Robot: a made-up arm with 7 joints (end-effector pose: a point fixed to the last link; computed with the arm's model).
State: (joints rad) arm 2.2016 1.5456 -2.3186 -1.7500 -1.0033 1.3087 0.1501
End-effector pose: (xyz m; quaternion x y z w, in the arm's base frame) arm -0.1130 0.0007 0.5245 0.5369 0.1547 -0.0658 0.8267
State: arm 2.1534 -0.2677 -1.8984 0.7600 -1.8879 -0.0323 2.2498
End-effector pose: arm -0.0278 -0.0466 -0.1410 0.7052 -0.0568 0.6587 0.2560
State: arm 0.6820 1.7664 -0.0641 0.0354 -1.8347 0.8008 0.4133
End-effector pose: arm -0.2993 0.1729 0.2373 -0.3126 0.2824 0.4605 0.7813
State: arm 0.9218 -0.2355 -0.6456 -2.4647 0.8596 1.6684 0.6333
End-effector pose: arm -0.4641 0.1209 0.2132 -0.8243 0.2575 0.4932 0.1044
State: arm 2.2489 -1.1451 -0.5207 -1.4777 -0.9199 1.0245 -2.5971
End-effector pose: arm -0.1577 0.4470 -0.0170 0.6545 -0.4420 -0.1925 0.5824
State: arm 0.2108 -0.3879 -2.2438 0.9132 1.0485 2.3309 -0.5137
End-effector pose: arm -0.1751 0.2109 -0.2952 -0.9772 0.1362 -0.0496 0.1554
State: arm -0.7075 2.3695 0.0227 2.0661 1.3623 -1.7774 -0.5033
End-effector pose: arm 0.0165 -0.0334 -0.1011 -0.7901 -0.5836 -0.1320 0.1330
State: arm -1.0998 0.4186 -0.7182 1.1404 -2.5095 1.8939 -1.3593
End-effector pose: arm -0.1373 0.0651 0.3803 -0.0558 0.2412 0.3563 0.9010
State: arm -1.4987 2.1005 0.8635 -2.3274 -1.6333 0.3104 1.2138
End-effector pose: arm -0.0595 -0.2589 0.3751 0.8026 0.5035 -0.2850 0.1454
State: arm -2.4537 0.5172 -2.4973 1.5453 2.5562 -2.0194 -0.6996
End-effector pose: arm 0.1713 0.1465 0.0098 -0.7526 -0.3837 -0.4292 0.3196
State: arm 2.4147 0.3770 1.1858 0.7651 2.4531 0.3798 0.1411
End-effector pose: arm 0.2317 0.5834 0.2666 -0.3516 0.8379 0.2319 0.3473
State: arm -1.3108 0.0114 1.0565 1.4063 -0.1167 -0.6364 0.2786
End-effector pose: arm -0.2904 0.1905 0.4815 -0.3206 0.4380 0.5363 0.6463
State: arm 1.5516 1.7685 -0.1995 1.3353 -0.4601 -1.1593 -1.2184
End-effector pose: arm 0.3155 0.0351 -0.1929 0.1439 -0.7145 0.6847 0.0030
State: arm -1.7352 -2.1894 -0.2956 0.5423 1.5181 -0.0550 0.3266
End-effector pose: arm 0.2390 -0.0779 -0.1290 0.1038 -0.6280 0.7535 0.1645
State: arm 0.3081 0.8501 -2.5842 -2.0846 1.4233 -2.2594 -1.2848
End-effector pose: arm -0.2214 0.1086 -0.0096 -0.0038 -0.5993 0.3657 0.7121
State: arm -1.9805 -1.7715 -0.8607 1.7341 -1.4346 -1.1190 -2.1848
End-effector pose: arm 0.0909 -0.1280 0.0604 0.4966 -0.1278 0.7886 0.3394
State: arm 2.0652 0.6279 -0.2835 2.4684 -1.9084 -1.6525 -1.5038
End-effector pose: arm 0.2638 0.4060 0.1379 -0.0559 0.9200 0.2416 0.3034
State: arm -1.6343 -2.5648 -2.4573 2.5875 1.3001 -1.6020 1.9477
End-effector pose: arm -0.1015 0.2521 0.0246 -0.5288 0.7695 -0.3581 0.0052
